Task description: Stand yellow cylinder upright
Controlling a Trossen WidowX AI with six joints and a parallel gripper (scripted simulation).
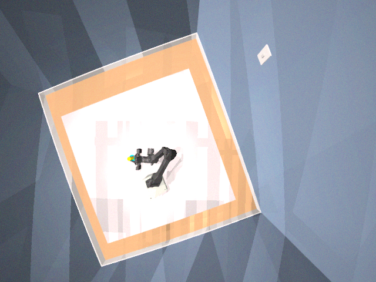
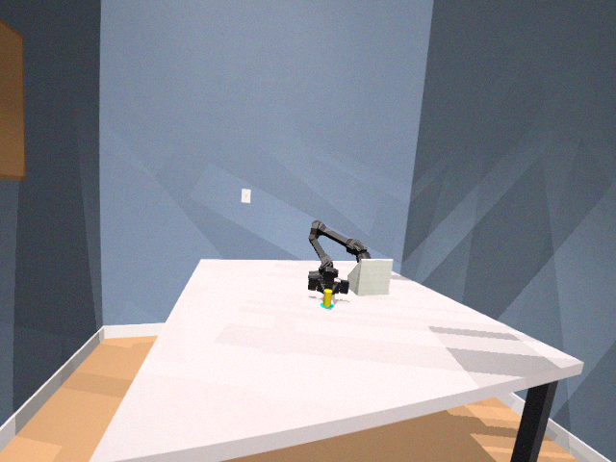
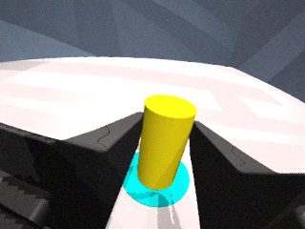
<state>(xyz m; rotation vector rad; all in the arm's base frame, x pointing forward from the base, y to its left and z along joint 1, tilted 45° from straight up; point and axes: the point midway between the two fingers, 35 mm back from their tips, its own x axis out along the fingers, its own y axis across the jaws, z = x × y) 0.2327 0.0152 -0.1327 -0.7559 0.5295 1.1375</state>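
Now: gripper tip 20 mm above the yellow tall cylinder. Also, from my gripper tip: cyan circle (50 mm below).
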